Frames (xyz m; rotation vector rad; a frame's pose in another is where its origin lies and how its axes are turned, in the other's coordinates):
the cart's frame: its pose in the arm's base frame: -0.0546 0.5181 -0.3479 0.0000 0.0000 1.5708
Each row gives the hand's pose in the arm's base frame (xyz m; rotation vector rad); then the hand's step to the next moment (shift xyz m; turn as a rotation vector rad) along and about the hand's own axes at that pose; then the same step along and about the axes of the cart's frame.
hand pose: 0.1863 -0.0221 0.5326 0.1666 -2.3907 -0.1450
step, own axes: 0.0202 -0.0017 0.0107 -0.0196 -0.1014 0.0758
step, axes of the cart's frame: -0.0043 0.0219 0.0053 -0.0924 0.0291 -0.0838
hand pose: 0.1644 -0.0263 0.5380 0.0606 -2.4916 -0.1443
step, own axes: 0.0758 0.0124 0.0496 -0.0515 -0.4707 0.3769
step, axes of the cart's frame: 0.0108 0.0905 0.0074 -0.4297 0.1819 -0.3854
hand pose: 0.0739 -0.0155 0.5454 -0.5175 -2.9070 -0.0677
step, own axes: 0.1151 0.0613 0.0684 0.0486 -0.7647 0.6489
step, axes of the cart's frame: 0.1017 0.0969 -0.0443 -0.6507 0.4238 -0.6366
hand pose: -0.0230 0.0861 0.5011 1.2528 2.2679 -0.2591
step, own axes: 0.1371 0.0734 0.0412 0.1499 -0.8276 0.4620
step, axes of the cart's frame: 0.1235 -0.0169 -0.1017 -0.5354 0.5861 -0.5391
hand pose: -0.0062 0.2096 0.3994 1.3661 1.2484 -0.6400
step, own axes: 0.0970 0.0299 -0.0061 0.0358 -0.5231 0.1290
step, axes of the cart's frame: 0.0412 -0.0541 -0.0756 -0.2046 0.4327 -0.2499
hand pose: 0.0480 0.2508 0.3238 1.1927 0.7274 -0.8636
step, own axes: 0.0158 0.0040 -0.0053 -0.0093 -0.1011 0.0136
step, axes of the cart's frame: 0.0029 -0.0111 -0.0127 -0.0256 0.0920 -0.0370
